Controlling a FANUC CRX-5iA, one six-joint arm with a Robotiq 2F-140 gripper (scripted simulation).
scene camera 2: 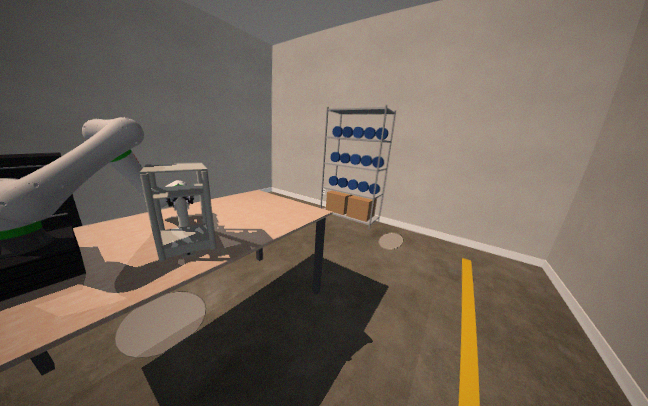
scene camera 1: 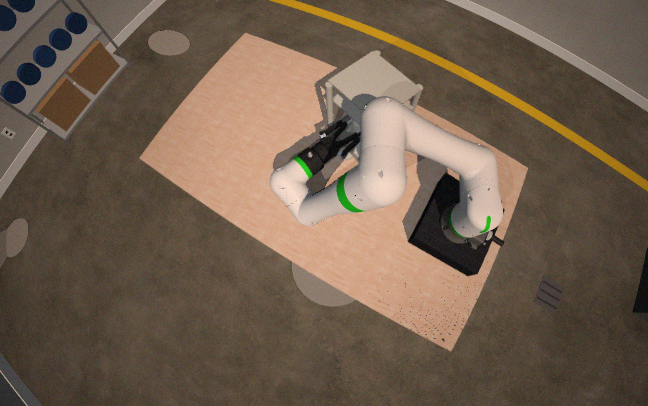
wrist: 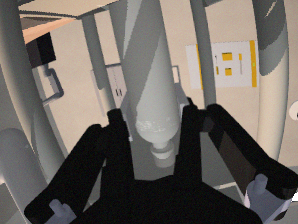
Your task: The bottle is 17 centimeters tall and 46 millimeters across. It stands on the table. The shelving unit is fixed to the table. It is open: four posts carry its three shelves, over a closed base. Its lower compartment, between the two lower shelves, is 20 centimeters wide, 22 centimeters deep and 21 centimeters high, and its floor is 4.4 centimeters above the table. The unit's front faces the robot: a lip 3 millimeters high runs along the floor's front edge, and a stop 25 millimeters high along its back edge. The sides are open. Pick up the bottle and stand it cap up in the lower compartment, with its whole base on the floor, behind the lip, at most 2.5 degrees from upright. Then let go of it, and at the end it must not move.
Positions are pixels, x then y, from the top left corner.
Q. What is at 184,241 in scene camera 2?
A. A grey shelving unit.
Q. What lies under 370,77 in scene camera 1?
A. A grey shelving unit.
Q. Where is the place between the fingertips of my gripper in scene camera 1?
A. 364,119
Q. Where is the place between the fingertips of my gripper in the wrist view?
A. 154,97
